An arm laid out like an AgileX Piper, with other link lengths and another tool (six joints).
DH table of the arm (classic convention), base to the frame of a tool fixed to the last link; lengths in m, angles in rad. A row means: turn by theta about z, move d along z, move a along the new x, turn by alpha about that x. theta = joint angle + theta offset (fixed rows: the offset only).
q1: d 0.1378; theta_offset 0; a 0; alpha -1.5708
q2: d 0; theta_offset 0.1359; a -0.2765; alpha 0
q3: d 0; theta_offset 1.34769; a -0.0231; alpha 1.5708
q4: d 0.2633; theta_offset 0; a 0; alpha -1.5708
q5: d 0; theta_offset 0; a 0; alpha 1.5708
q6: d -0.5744; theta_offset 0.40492; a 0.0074; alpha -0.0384
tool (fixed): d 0.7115; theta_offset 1.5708; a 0; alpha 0
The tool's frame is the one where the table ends.
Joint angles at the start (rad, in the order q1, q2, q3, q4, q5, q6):
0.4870 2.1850 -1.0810 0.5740 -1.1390 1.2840
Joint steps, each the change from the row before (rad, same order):
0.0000 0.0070 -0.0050 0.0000 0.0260 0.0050
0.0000 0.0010 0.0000 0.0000 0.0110 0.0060
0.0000 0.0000 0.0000 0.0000 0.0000 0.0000
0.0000 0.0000 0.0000 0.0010 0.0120 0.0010
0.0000 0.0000 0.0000 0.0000 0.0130 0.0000
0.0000 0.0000 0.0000 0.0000 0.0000 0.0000
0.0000 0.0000 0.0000 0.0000 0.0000 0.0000
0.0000 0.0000 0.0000 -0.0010 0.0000 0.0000
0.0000 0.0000 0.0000 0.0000 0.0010 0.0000
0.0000 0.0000 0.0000 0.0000 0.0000 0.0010
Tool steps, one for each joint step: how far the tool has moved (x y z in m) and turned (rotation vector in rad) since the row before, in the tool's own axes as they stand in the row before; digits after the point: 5 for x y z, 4 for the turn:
-0.00551 0.00084 0.00130 -0.0039 -0.0274 0.0039
-0.00189 0.00053 0.00023 -0.0019 -0.0117 0.0054
0.00000 0.00000 0.00000 0.0000 0.0000 0.0000
-0.00161 0.00037 0.00027 -0.0025 -0.0118 0.0014
-0.00178 0.00023 0.00029 -0.0017 -0.0129 -0.0001
0.00000 0.00000 0.00000 0.0000 0.0000 0.0000
0.00000 0.00000 0.00000 0.0000 0.0000 0.0000
-0.00002 -0.00013 0.00000 0.0009 -0.0001 -0.0004
-0.00014 0.00002 0.00002 -0.0001 -0.0010 0.0000
0.00001 0.00003 0.00000 0.0000 0.0000 0.0010

